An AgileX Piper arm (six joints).
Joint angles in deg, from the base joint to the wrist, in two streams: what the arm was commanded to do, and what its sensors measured. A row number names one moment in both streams.
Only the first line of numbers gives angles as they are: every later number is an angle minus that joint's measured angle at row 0.
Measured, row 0:
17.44, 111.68, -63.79, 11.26, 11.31, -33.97
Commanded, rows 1 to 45:
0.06, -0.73, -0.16, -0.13, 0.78, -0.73
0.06, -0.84, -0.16, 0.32, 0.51, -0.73
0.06, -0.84, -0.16, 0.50, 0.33, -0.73
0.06, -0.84, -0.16, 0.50, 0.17, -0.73
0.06, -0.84, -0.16, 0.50, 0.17, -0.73
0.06, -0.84, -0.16, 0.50, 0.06, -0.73
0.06, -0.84, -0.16, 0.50, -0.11, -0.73
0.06, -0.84, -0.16, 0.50, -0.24, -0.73
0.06, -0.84, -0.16, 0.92, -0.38, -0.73
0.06, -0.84, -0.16, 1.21, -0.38, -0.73
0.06, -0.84, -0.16, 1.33, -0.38, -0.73
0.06, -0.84, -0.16, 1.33, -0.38, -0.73
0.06, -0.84, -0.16, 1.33, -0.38, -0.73
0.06, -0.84, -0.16, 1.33, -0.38, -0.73
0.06, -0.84, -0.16, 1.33, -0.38, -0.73
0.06, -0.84, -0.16, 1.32, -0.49, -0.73
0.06, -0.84, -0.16, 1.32, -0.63, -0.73
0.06, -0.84, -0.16, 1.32, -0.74, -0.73
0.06, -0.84, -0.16, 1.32, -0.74, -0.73
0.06, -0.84, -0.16, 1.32, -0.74, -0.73
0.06, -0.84, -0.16, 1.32, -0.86, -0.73
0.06, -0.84, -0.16, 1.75, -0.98, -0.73
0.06, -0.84, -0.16, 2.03, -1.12, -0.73
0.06, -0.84, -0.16, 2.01, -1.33, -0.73
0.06, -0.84, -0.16, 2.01, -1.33, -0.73
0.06, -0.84, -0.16, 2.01, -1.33, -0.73
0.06, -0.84, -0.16, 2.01, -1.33, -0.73
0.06, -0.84, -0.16, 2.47, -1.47, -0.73
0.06, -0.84, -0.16, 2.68, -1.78, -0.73
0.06, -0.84, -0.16, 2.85, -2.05, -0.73
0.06, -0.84, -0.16, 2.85, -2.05, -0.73
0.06, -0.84, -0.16, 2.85, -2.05, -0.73
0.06, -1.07, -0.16, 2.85, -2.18, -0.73
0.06, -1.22, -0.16, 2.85, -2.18, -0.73
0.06, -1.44, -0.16, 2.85, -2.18, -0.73
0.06, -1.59, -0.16, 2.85, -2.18, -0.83
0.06, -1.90, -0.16, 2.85, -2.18, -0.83
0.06, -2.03, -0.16, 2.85, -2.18, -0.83
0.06, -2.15, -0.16, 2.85, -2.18, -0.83
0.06, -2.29, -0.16, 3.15, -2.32, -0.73
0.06, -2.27, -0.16, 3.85, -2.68, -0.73
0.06, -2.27, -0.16, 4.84, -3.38, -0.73
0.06, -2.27, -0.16, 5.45, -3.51, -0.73
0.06, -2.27, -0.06, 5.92, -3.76, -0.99
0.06, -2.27, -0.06, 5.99, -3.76, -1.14
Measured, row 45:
0.00, -1.69, 0.00, 4.30, -2.25, -0.10
